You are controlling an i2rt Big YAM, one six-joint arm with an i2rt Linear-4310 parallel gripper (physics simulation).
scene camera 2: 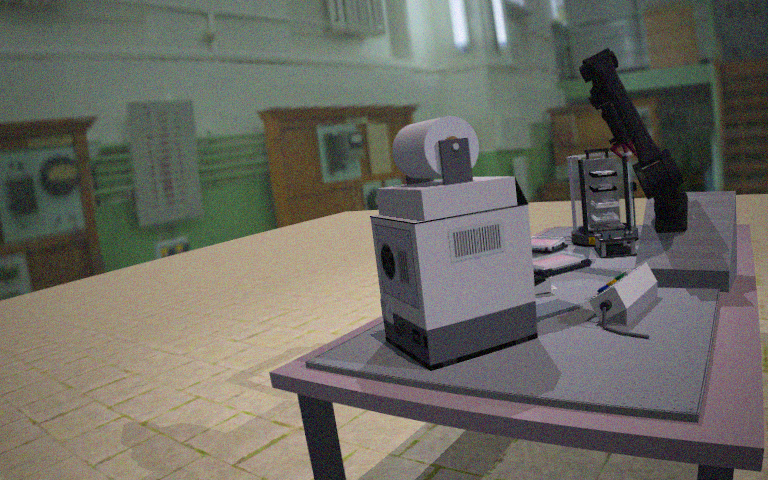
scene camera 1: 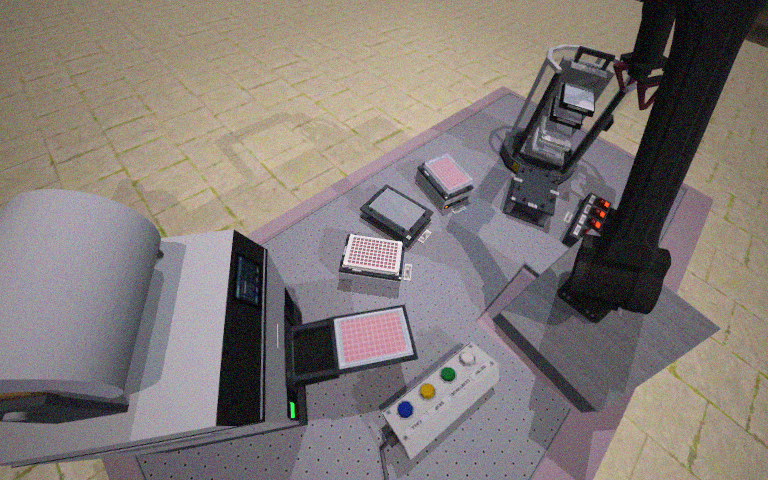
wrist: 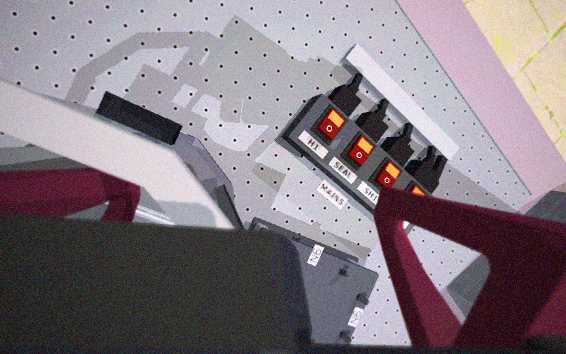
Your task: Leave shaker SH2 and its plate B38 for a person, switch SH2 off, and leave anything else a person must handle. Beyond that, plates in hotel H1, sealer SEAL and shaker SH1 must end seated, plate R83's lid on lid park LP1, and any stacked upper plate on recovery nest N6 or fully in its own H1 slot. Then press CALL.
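Pixels of known places: gripper, between the fingertips: (scene camera 2: 633, 160) (scene camera 1: 632, 101) (wrist: 263, 191); arm's base, origin of its link: (scene camera 2: 672, 214) (scene camera 1: 596, 285).
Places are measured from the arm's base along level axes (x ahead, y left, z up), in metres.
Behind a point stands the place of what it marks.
Note:
My gripper (scene camera 1: 633, 91) {x 0.196, y -0.453, z 0.127 m} (scene camera 2: 623, 148) (wrist: 263, 191) {x 0.196, y -0.453, z 0.127 m} is open and empty, beside the upper part of hotel H1 (scene camera 1: 514, 153) {x 0.371, y -0.356, z -0.110 m} (scene camera 2: 583, 236) {x 0.378, y -0.356, z -0.128 m} (wrist: 125, 155) {x 0.218, y -0.494, z 0.156 m}. In the wrist view the mains box (scene camera 1: 573, 233) {x 0.084, y -0.227, z -0.125 m} (wrist: 305, 145) {x 0.115, y -0.399, z -0.125 m} has lit switches; H1, SEAL and SH1 labels show, and the right finger covers most of the fourth. Several plates stand in H1. Nest N6 (scene camera 1: 532, 195) {x 0.231, y -0.232, z -0.104 m} (wrist: 327, 287) {x 0.210, y -0.256, z -0.104 m} shows no plate. A pink plate (scene camera 1: 372, 336) {x 0.215, y 0.378, z -0.039 m} lies on the extended tray of the sealer (scene camera 1: 192, 339) {x 0.291, y 0.559, z 0.166 m} (scene camera 2: 475, 277) {x 0.260, y 0.668, z -0.009 m}. The blue CALL button (scene camera 1: 404, 409) {x 0.094, y 0.406, z -0.095 m} is on the button panel (scene camera 1: 447, 416) {x 0.037, y 0.357, z -0.099 m} (scene camera 2: 637, 297) {x 0.024, y 0.374, z -0.124 m}.
Between hotel and sealer stand a unit with a pink plate (scene camera 1: 447, 171) {x 0.440, y -0.095, z -0.091 m} and small orange light, a dark unit (scene camera 1: 370, 217) {x 0.489, y 0.150, z -0.159 m} with a clear-topped piece, and a nest with a red-and-white plate (scene camera 1: 373, 253) {x 0.367, y 0.244, z -0.096 m}. Their labels are unreadable. The arm's grey base block (scene camera 1: 634, 345) {x -0.113, y 0.034, z -0.027 m} stands right.

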